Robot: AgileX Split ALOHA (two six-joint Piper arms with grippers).
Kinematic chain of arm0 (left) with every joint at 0, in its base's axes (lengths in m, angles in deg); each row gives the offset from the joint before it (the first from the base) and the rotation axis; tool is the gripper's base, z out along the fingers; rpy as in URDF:
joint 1: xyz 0 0 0.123 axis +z
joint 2: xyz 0 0 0 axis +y
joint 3: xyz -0.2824 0 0.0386 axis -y
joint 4: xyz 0.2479 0 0.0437 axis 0.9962 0 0.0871
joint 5: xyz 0 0 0 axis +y
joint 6: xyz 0.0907 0 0.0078 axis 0.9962 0 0.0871
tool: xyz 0 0 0 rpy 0 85 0
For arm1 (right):
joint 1: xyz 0 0 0.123 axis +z
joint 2: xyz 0 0 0 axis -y
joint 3: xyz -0.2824 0 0.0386 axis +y
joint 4: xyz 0.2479 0 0.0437 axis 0.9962 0 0.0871
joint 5: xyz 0 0 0 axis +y
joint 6: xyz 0.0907 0 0.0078 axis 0.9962 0 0.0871
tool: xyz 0 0 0 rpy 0 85 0
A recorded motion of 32 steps. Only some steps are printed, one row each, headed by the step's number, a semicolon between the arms.
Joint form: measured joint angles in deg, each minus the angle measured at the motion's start. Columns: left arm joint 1, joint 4, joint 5, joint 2, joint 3, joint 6; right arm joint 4, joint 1, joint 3, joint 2, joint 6, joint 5.
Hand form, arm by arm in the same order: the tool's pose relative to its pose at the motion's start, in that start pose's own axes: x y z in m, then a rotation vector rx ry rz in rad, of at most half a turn. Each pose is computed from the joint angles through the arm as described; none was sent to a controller.
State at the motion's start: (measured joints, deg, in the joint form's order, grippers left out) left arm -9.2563 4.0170 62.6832 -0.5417 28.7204 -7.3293; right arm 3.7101 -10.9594 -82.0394 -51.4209 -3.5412 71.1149
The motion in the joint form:
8: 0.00 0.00 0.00 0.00 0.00 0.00; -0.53 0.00 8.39 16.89 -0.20 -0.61
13: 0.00 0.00 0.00 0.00 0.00 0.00; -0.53 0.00 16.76 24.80 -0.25 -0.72
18: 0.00 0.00 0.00 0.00 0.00 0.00; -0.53 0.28 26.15 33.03 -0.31 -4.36
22: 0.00 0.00 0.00 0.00 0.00 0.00; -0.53 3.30 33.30 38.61 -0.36 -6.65
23: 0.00 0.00 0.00 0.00 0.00 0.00; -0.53 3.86 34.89 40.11 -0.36 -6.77
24: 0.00 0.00 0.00 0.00 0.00 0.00; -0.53 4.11 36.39 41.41 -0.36 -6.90
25: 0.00 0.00 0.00 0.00 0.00 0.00; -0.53 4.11 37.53 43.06 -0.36 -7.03
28: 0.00 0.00 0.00 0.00 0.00 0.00; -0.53 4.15 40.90 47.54 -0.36 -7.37
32: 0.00 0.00 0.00 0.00 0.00 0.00; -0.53 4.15 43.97 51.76 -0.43 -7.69
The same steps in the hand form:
8: 0.0000 0.0000 0.0000 0.0000 0.0000 0.0000; 0.0599 0.0053 -0.0599 0.0159 -0.1580 -0.0149
13: 0.0000 0.0000 0.0000 0.0000 0.0000 0.0000; 0.0999 0.0069 -0.0598 0.0157 -0.1519 -0.0154
18: 0.0000 0.0000 0.0000 0.0000 0.0000 0.0000; 0.1374 0.0078 -0.0517 0.0144 -0.1952 -0.0179
22: 0.0000 0.0000 0.0000 0.0000 0.0000 0.0000; 0.1645 0.0076 -0.0396 -0.0303 -0.2082 -0.0433
23: 0.0000 0.0000 0.0000 0.0000 0.0000 0.0000; 0.1717 0.0075 -0.0372 -0.0387 -0.2088 -0.0480
24: 0.0000 0.0000 0.0000 0.0000 0.0000 0.0000; 0.1781 0.0075 -0.0345 -0.0425 -0.2076 -0.0500
25: 0.0000 0.0000 0.0000 0.0000 0.0000 0.0000; 0.1846 0.0075 -0.0343 -0.0422 -0.2188 -0.0501
28: 0.0000 0.0000 0.0000 0.0000 0.0000 0.0000; 0.2024 0.0074 -0.0315 -0.0422 -0.2441 -0.0508
32: 0.0000 0.0000 0.0000 0.0000 0.0000 0.0000; 0.2184 0.0074 -0.0280 -0.0413 -0.2697 -0.0523

